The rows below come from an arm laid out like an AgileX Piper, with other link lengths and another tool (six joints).
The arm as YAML. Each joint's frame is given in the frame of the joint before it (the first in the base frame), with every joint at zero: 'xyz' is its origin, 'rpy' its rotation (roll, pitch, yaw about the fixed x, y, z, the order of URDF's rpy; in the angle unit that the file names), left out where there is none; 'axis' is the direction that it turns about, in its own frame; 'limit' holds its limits. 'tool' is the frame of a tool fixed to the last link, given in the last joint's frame.
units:
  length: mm
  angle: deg
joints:
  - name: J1
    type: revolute
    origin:
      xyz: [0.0, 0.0, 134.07]
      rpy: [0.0, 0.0, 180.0]
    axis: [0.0, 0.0, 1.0]
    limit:
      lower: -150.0
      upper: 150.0
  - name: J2
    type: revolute
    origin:
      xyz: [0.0, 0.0, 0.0]
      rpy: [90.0, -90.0, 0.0]
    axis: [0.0, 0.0, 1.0]
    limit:
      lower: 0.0
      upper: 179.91
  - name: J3
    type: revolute
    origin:
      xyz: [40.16, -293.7, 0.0]
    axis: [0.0, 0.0, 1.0]
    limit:
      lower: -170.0
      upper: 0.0
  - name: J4
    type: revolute
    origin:
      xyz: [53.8, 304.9, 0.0]
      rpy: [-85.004, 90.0, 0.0]
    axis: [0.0, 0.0, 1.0]
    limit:
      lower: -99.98
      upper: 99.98
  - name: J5
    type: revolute
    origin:
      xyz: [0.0, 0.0, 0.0]
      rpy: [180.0, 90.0, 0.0]
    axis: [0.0, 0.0, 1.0]
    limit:
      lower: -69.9
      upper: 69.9
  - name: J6
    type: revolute
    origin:
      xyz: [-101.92, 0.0, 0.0]
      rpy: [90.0, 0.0, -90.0]
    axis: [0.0, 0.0, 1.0]
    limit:
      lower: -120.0
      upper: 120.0
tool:
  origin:
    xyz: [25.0, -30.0, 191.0]
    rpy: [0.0, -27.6, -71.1]
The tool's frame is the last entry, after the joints.
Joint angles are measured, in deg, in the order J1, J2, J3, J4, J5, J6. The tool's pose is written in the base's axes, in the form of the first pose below.
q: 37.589, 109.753, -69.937, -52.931, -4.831, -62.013
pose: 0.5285 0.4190 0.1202 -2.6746 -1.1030 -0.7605
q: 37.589, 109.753, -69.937, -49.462, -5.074, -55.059
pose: 0.5325 0.4136 0.1197 -2.6483 -0.8839 -0.6784
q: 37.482, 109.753, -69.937, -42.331, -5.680, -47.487
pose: 0.5382 0.4056 0.1190 -2.5787 -0.5869 -0.5706
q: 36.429, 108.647, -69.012, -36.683, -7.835, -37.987
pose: 0.5446 0.3918 0.1261 -2.4524 -0.2963 -0.4781
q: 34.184, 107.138, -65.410, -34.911, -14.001, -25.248
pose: 0.5445 0.3748 0.1264 -2.2720 -0.0555 -0.3744
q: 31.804, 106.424, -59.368, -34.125, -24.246, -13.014
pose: 0.5310 0.3642 0.1127 -2.0658 0.1143 -0.2439
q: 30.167, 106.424, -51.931, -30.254, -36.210, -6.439
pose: 0.5099 0.3545 0.0961 -1.8719 0.2314 -0.1397
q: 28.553, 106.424, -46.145, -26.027, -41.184, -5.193
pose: 0.4995 0.3270 0.0713 -1.8024 0.3469 -0.1069
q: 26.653, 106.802, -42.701, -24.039, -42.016, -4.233
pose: 0.4951 0.2977 0.0437 -1.7908 0.4544 -0.0876
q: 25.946, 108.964, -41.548, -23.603, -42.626, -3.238
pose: 0.4894 0.2869 0.0156 -1.7946 0.5162 -0.0527
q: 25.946, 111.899, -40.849, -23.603, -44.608, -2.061
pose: 0.4806 0.2864 -0.0100 -1.7880 0.5506 -0.0088
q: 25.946, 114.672, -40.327, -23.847, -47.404, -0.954
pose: 0.4727 0.2886 -0.0287 -1.7702 0.5677 0.0277
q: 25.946, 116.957, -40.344, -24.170, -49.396, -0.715
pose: 0.4682 0.2910 -0.0419 -1.7644 0.5699 0.0492
